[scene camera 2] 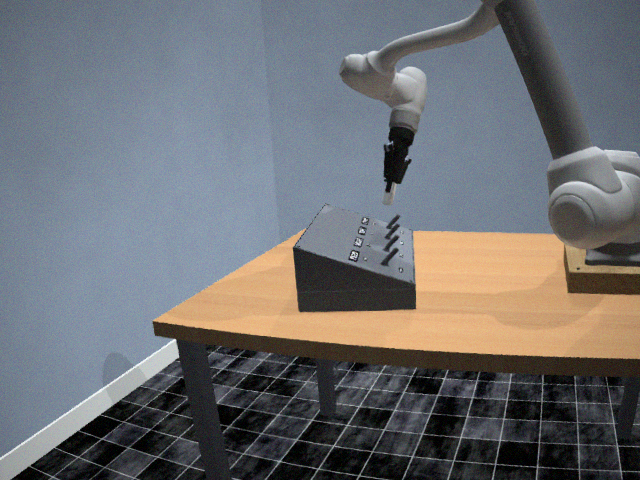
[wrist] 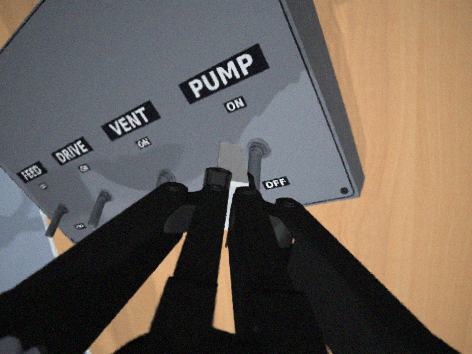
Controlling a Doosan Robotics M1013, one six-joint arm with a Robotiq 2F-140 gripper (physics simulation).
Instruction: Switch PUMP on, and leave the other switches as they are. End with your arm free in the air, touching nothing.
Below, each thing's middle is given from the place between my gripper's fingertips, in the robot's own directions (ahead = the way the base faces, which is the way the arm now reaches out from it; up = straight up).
Right now the grey sloped switch box (scene camera 2: 339,267) is 20 cm to the left of my hand, 8 cm below it and 1 cm ahead of it.
